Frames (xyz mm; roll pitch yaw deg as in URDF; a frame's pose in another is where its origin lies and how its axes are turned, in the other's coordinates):
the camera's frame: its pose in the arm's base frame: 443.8 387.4 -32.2 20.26 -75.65 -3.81
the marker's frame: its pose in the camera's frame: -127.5 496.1 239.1 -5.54 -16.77 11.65
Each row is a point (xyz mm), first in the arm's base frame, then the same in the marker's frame.
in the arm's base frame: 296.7 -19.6 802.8
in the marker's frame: 760.6 -936.0 -102.9
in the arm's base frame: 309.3 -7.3 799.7
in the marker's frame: 757.5 -926.6 -117.8
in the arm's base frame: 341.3 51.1 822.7
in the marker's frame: 782.5 -879.6 -163.9
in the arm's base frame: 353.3 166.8 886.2
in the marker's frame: 854.6 -776.9 -206.6
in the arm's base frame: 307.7 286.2 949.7
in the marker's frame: 932.1 -657.7 -194.3
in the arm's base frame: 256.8 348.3 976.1
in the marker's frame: 968.3 -588.9 -161.0
